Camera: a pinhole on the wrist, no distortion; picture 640 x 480 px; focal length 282.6 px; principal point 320.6 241.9 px. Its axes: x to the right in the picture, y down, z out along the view. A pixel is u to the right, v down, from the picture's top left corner.
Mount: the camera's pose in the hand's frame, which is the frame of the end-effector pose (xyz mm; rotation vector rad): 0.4 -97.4 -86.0 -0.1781 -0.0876 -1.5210
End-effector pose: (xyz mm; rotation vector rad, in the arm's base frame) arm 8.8 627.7 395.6 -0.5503 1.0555 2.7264
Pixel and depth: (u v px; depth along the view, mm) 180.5 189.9 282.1
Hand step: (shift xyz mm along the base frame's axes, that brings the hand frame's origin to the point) -32.3 51.4 187.0
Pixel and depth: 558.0 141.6 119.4
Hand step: 63.9 164.4 -62.4
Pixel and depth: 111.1 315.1 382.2
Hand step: -233.4 -22.4 273.7
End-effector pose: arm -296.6 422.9 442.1 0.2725 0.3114 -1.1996
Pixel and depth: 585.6 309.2 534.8
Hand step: -357.9 -515.0 388.9
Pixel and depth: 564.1 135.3 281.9
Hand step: -279.0 -119.4 238.1
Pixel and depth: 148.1 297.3 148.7
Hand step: 32.2 -38.2 28.4
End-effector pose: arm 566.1 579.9 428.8 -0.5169 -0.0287 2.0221
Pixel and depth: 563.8 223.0 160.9
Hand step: 135.3 125.3 134.2
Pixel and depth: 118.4 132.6 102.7
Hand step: 20.8 -26.1 19.8
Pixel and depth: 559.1 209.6 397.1
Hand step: 170.6 243.7 417.7
